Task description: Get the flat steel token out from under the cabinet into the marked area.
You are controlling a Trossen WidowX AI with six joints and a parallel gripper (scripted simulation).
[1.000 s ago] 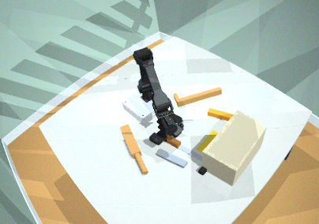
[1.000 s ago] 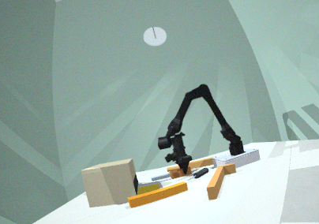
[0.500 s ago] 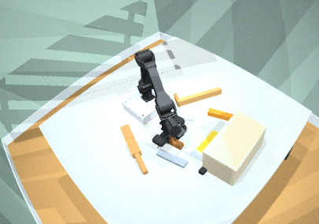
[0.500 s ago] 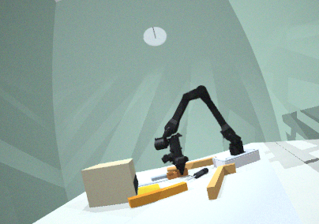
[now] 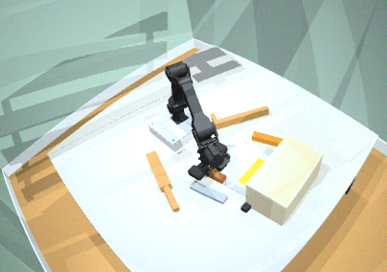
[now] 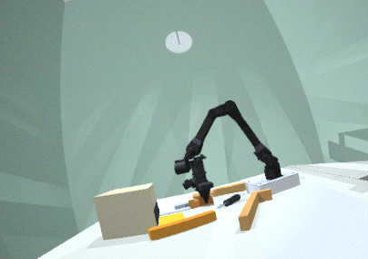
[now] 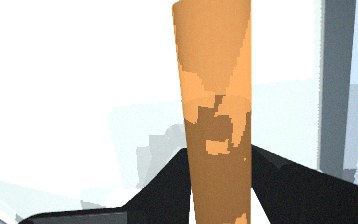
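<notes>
My gripper tip is 7 cm to the left of the grey flat bar and 7 cm short of it. Round my gripper tip: orange paddle (18 cm to the right, 7 cm behind, 1 cm above); then orange bar (32 cm to the left, 7 cm ahead, 1 cm above).
</notes>
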